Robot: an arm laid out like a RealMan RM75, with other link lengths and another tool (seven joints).
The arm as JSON. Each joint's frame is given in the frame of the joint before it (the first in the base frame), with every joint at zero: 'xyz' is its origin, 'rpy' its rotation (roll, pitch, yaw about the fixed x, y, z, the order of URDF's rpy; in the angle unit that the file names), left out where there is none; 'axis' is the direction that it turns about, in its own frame. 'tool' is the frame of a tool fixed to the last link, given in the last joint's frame.
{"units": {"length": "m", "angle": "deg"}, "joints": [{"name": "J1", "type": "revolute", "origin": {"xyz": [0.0, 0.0, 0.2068], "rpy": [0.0, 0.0, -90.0]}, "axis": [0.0, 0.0, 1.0]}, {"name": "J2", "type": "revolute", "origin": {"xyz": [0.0, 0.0, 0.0], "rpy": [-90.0, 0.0, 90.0]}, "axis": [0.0, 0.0, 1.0]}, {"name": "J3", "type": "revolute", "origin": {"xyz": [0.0, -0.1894, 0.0], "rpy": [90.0, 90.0, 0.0]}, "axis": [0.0, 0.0, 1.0]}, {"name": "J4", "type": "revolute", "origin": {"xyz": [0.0, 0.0, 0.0], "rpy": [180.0, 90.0, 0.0]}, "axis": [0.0, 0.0, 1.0]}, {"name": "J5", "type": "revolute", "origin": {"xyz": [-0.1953, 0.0, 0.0], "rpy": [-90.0, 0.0, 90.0]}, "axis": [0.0, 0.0, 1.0]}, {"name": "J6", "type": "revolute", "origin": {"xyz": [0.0, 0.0, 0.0], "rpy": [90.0, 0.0, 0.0]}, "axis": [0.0, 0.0, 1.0]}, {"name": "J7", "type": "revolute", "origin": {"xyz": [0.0, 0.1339, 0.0], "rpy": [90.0, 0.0, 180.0]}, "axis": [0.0, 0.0, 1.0]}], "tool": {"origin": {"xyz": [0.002, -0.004, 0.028], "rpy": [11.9, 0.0, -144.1]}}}
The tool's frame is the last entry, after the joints.
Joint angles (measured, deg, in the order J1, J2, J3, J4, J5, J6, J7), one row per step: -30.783 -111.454 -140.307 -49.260 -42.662 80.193 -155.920; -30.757 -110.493 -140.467 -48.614 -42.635 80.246 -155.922; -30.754 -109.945 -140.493 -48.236 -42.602 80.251 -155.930; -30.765 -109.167 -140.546 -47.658 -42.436 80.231 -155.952; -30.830 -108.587 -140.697 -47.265 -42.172 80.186 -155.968; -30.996 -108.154 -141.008 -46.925 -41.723 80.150 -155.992; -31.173 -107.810 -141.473 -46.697 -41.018 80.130 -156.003; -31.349 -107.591 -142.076 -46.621 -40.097 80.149 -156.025; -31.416 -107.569 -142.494 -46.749 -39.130 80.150 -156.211; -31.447 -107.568 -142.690 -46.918 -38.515 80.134 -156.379; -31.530 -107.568 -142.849 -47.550 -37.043 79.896 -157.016; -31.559 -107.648 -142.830 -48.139 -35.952 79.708 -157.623; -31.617 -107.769 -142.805 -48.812 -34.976 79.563 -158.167; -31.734 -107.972 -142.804 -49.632 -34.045 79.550 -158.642; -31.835 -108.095 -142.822 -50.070 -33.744 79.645 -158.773; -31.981 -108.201 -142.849 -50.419 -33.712 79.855 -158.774; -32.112 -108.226 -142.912 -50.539 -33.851 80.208 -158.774; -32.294 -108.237 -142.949 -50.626 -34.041 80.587 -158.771; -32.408 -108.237 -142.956 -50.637 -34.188 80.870 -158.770
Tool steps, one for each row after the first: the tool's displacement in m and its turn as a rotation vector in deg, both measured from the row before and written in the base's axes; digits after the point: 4 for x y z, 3 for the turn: -0.0035 -0.0003 0.0047 0.180 0.394 0.474; -0.0019 -0.0001 0.0026 0.062 0.272 0.255; -0.0030 -0.0003 0.0036 0.051 0.460 0.426; -0.0023 0.0000 0.0031 0.114 0.437 0.321; -0.0018 0.0002 0.0026 0.107 0.404 0.304; -0.0021 0.0001 0.0027 0.114 0.518 0.345; -0.0021 -0.0001 0.0025 0.113 0.576 0.380; -0.0020 -0.0006 0.0015 0.008 0.587 0.476; -0.0012 -0.0003 0.0011 0.019 0.434 0.289; -0.0024 0.0001 0.0031 0.169 1.322 0.666; -0.0015 0.0001 0.0020 0.108 0.998 0.532; -0.0008 0.0004 0.0020 0.146 0.929 0.360; 0.0002 0.0007 0.0018 0.110 0.860 0.158; 0.0009 0.0006 0.0007 0.032 0.280 -0.116; 0.0017 0.0009 0.0003 -0.027 0.020 -0.309; 0.0017 0.0003 -0.0002 -0.140 -0.270 -0.207; 0.0020 0.0005 -0.0003 -0.175 -0.317 -0.269; 0.0013 0.0002 -0.0004 -0.173 -0.254 -0.157
